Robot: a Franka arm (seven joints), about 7 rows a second.
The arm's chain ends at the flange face. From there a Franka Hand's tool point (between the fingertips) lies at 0.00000 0.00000 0.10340 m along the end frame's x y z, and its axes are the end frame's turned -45 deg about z.
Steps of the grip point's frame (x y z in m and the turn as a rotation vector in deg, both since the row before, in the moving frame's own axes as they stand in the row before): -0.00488, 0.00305, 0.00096, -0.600, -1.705, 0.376; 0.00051, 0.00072, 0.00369, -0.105, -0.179, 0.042; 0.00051, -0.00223, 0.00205, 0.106, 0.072, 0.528; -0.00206, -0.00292, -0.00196, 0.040, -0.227, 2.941; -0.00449, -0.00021, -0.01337, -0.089, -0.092, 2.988; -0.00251, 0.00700, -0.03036, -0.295, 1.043, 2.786; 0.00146, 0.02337, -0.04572, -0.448, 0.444, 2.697; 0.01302, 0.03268, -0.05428, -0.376, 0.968, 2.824; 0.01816, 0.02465, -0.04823, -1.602, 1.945, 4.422
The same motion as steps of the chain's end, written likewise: 0.00013, 0.00267, 0.00101, -1.630, -0.781, 0.376; 0.00096, -0.00021, 0.00369, -0.201, -0.052, 0.042; -0.00117, -0.00171, 0.00205, 0.126, -0.024, 0.528; -0.00317, -0.00084, -0.00196, -0.132, -0.189, 2.941; -0.00331, 0.00280, -0.01337, -0.128, -0.002, 2.988; 0.00145, 0.00764, -0.03034, 0.529, 0.946, 2.786; 0.01642, 0.01546, -0.04571, -0.003, 0.631, 2.697; 0.03058, 0.01461, -0.05426, 0.419, 0.950, 2.824; 0.02573, 0.00485, -0.04813, 0.243, 2.508, 4.422
